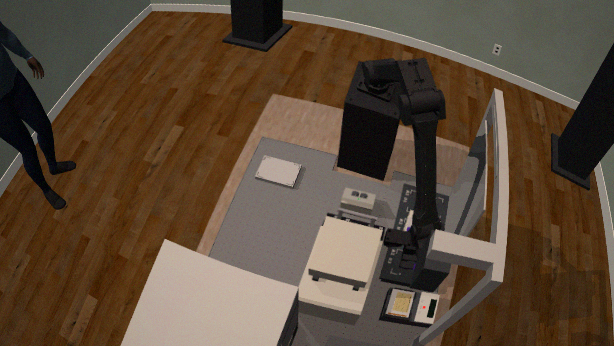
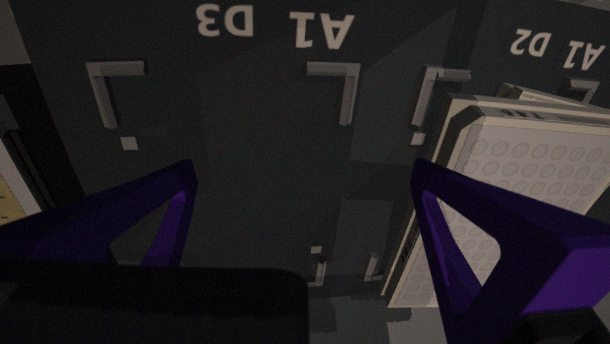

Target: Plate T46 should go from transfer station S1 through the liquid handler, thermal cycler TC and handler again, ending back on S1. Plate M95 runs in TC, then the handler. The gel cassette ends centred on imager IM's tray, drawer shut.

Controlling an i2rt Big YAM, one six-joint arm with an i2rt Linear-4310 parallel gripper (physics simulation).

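Frame: origin at the arm's base, x left, y back, z up, level; centimetres.
Where they show: gripper, between the fingertips: (image 1: 408, 255) (image 2: 303, 171); arm's base, origin of its link: (image 1: 376, 86).
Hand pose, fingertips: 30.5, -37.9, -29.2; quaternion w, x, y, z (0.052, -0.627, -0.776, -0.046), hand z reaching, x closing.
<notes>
Things, the pixels of their top centre, and the offset from my fingertips, as dx, dy, dz. "pt": a spot on its surface instead.
- pale well plate, centre of its top: (image 2: 506, 246) +1.2, +9.7, +3.0
- pale piece, centre of its top: (image 2: 528, 222) +0.9, +12.3, +1.6
- white plate part, a spot on its surface: (image 1: 409, 220) pt -4.6, +11.1, +2.8
- gel cassette, centre of its top: (image 1: 400, 303) +4.6, -17.2, -1.1
- imager, centre of its top: (image 1: 412, 305) +8.7, -16.6, -0.7
- cream thermal cycler, a spot on its surface: (image 1: 347, 245) pt -19.0, -12.2, +14.7
- small cream box, centre of its top: (image 1: 359, 193) -24.5, +14.5, +1.8
- flat white block, centre of its top: (image 1: 278, 170) -55.3, +14.9, -4.7
- large white box, centre of its top: (image 1: 198, 333) -36.4, -59.6, +33.8
My gripper (image 1: 411, 248) (image 2: 303, 171) is open and empty, its purple fingers wide apart over position D3 of the dark liquid handler deck (image 1: 392, 273) (image 2: 260, 120). A pale well plate (image 2: 535, 165) sits skewed toward D2, partly behind the right finger; the edge of another pale piece (image 2: 530, 95) shows behind it. Their labels are unreadable. A white plate part (image 1: 409, 220) shows beside the arm. The gel cassette (image 1: 401, 303) (image 2: 10, 200) lies on the imager (image 1: 426, 308); its exact centring and drawer state are unclear. The cream thermal cycler (image 1: 347, 245) stands beside the deck.
A small cream box (image 1: 358, 198) with two dark buttons stands behind the cycler. A flat white block (image 1: 278, 171) lies at the back left of the grey table. A large white box (image 1: 210, 300) stands front left. A pale frame (image 1: 500, 165) rises right of the deck.
</notes>
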